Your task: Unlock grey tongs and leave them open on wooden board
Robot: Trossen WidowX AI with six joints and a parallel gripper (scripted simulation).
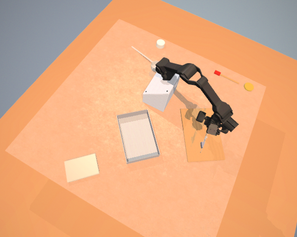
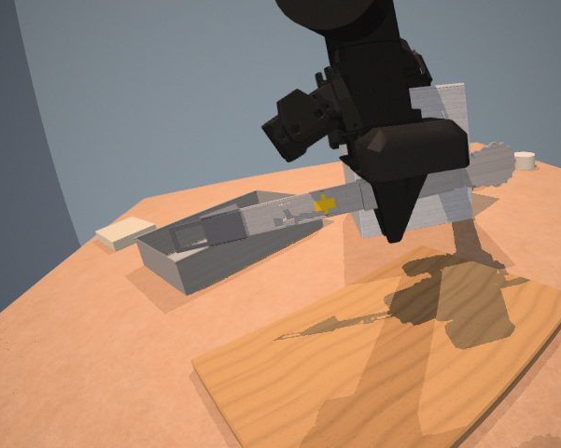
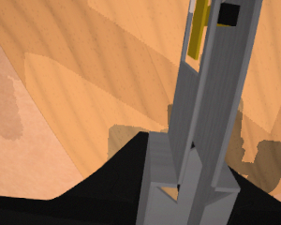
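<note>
My gripper tip is 12 cm above the wooden board. Also, from my gripper tip: red-headed stick 51 cm behind, 8 cm to the right, 12 cm below; then grey roasting tin 26 cm ahead, 33 cm to the right, 9 cm below; then yellow lock piece 5 cm ahead, 1 cm to the left, 4 cm above.
</note>
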